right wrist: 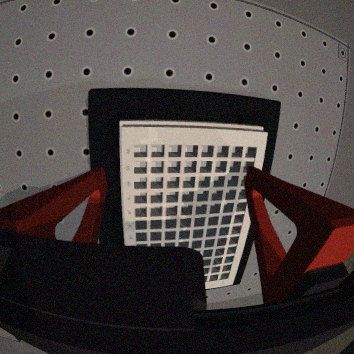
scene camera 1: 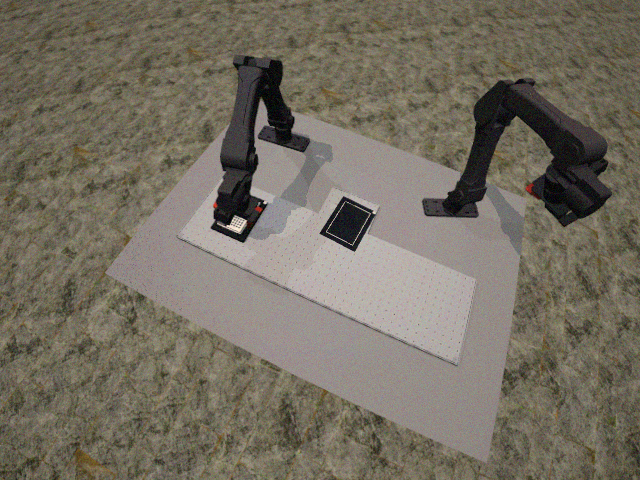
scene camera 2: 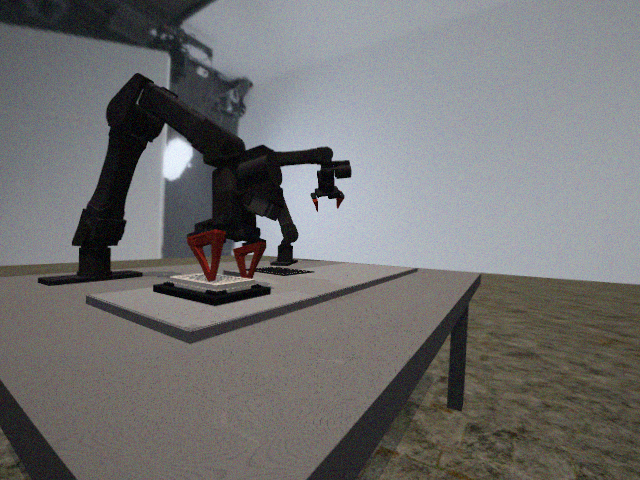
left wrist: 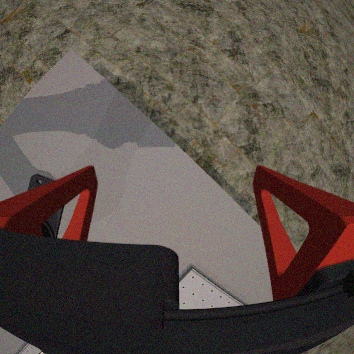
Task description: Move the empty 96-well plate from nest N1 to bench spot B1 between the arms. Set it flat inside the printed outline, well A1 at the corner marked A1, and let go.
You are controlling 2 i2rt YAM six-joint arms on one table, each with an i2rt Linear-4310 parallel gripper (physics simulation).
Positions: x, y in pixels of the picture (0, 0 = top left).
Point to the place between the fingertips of my right gripper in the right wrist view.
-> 175, 174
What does the white well plate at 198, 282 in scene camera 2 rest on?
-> A black nest.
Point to a white well plate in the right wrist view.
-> At 182, 181
